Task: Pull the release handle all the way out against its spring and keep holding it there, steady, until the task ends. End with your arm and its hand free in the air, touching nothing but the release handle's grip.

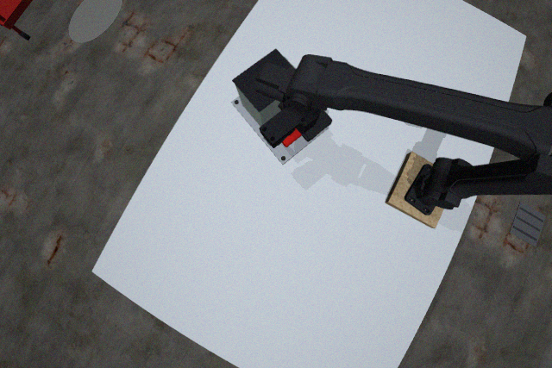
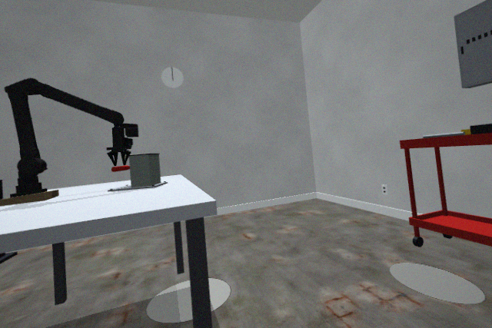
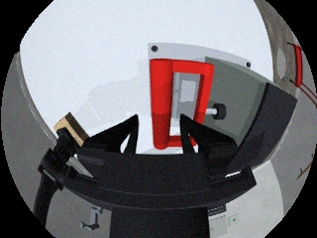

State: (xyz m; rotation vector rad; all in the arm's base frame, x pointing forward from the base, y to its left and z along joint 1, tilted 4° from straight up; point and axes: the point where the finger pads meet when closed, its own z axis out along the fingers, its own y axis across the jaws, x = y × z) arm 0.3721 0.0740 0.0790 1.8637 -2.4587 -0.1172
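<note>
Now: hand 5 cm short of the release handle, 2 cm above it and 1 cm to the left of it. The rest, counted from my hand: baseplate (12 cm below, 9 cm ahead, 3 cm to the right).
</note>
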